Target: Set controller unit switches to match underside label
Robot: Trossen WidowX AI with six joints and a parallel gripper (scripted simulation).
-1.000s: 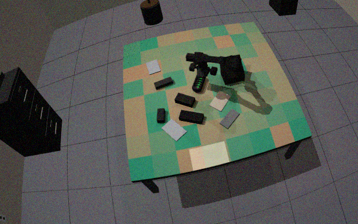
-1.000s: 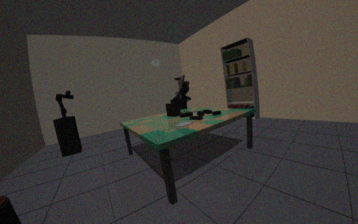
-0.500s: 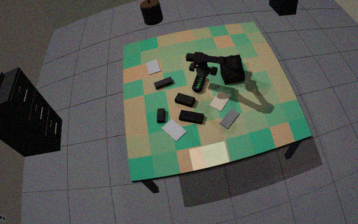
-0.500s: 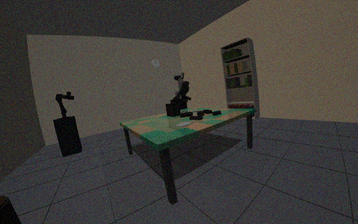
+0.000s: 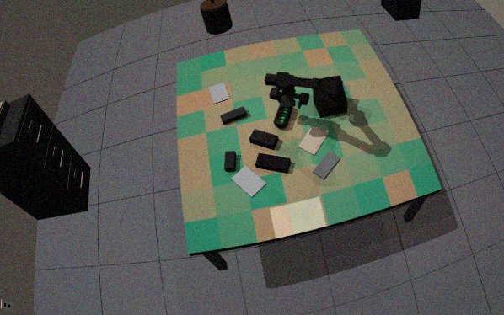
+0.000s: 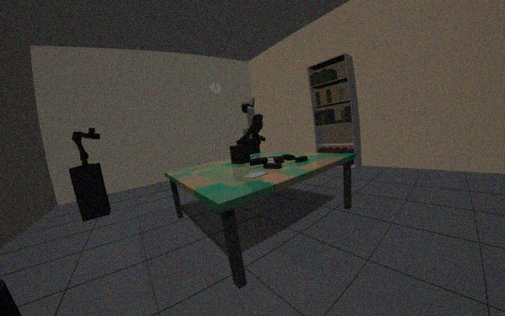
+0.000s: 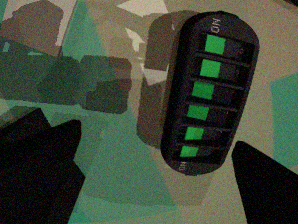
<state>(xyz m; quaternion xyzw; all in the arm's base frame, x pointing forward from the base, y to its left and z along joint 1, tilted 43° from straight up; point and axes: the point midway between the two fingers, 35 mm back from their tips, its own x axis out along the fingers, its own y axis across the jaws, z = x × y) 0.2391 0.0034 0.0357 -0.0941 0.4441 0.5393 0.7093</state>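
Right now the module is 170 mm ahead of my gripper tip, 90 mm to the left of it and 90 mm below it.
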